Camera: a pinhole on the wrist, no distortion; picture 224 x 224 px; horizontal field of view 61.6 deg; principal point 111.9 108.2 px. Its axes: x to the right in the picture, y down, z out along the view. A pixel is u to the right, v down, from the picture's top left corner.
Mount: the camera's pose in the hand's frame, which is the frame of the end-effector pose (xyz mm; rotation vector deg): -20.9 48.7 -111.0 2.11 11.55 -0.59
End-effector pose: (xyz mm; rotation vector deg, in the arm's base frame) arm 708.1 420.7 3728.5 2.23 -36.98 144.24
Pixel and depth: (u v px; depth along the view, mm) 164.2 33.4 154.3
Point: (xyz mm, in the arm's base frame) 670.8 446.6 3770.6
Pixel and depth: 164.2 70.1 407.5
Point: 560.8 422.7 4009.0
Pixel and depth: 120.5 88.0 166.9
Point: 673.7 389.5 3765.3
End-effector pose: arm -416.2 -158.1 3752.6 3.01 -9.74 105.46
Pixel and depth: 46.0 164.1 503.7
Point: -586.9 -353.6 4143.0
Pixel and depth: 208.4 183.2 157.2
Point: -543.3 -103.7 3783.1
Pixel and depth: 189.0 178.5 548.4
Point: -744.4 22.5 4154.3
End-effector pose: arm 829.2 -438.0 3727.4 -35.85 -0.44 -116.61
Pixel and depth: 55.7 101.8 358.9
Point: 981.7 -339.9 3925.0
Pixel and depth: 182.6 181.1 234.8
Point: 934.3 -572.6 3835.5
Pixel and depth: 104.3 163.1 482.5
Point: 1103.3 -481.9 4032.2
